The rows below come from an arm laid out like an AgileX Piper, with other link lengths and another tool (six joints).
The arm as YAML. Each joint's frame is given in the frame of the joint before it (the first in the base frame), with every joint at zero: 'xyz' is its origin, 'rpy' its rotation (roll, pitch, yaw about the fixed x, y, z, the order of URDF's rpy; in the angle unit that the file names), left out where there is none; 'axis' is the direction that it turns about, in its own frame. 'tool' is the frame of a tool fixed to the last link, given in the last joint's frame.
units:
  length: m
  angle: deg
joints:
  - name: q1
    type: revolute
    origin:
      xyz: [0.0, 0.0, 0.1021]
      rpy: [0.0, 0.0, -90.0]
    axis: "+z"
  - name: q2
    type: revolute
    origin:
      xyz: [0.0, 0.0, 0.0]
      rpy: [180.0, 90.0, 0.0]
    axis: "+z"
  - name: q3
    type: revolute
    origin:
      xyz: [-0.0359, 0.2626, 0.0]
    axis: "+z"
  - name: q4
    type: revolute
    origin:
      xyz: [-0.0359, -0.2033, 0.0]
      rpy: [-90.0, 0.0, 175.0]
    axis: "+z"
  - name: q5
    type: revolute
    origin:
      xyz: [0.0, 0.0, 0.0]
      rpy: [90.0, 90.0, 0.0]
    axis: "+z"
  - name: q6
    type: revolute
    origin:
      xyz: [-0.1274, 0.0, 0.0]
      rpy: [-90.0, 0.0, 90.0]
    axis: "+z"
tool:
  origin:
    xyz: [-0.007, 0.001, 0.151]
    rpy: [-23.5, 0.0, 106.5]
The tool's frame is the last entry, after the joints.
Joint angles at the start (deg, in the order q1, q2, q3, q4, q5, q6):
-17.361 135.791 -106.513 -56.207 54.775 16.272
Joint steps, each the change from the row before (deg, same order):
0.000 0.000 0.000 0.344 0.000 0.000
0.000 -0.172 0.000 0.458 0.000 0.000
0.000 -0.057 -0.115 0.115 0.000 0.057
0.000 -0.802 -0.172 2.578 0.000 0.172
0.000 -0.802 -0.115 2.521 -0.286 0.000
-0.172 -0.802 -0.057 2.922 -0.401 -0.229
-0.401 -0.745 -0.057 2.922 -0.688 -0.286
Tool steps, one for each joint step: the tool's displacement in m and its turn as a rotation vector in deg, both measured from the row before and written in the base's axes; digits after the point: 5 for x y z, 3 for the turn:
-0.00022 0.00089 -0.00105 0.299 -0.094 -0.141
-0.00001 0.00111 0.00010 0.347 -0.289 -0.188
0.00050 0.00013 0.00071 0.056 -0.238 -0.084
0.00061 0.00628 0.00006 1.988 -1.761 -1.141
0.00211 0.00665 0.00018 1.978 -1.766 -0.758
0.00172 0.00690 -0.00086 2.327 -1.762 -0.805
0.00225 0.00562 -0.00076 2.333 -1.918 -0.766

